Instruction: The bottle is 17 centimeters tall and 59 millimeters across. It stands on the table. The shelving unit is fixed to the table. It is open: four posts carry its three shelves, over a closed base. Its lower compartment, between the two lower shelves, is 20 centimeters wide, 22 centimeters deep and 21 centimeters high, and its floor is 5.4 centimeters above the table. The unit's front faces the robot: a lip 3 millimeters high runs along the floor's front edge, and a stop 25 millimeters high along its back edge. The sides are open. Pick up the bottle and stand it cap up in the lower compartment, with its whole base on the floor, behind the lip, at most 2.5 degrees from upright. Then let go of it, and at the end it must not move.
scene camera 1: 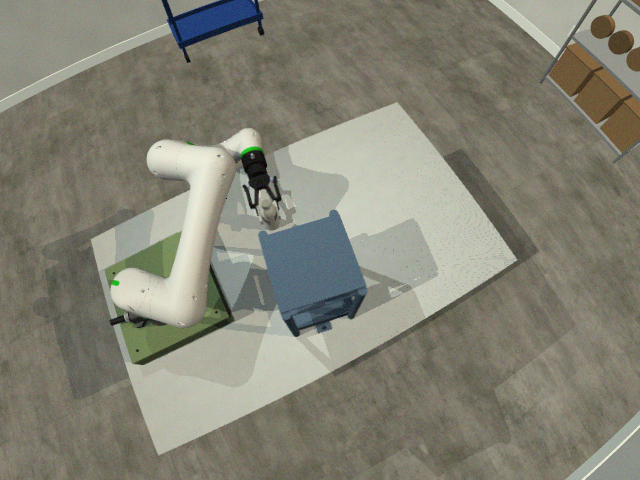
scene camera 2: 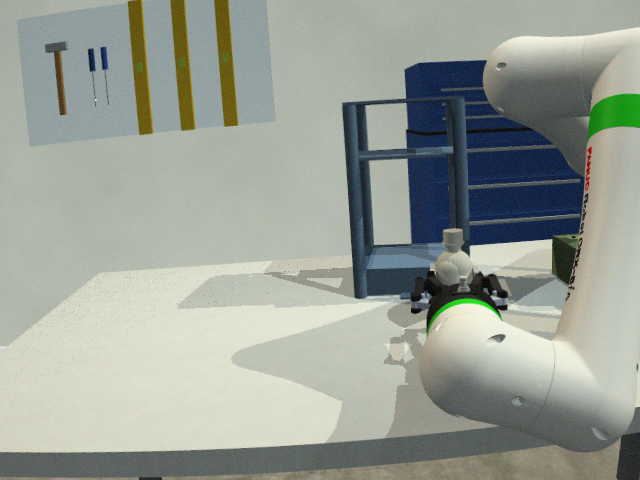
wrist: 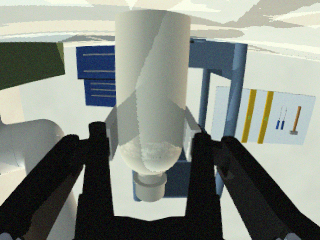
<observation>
In view: the gripper (scene camera 2: 452, 270), a bottle (scene camera 2: 452, 263) and a blue shelving unit (scene camera 2: 391, 269).
The bottle shows as well in the wrist view (wrist: 151, 51). The gripper is seen too in the wrist view (wrist: 150, 117). The blue shelving unit shows as well in scene camera 1 (scene camera 1: 312, 262) and in the wrist view (wrist: 215, 57).
</observation>
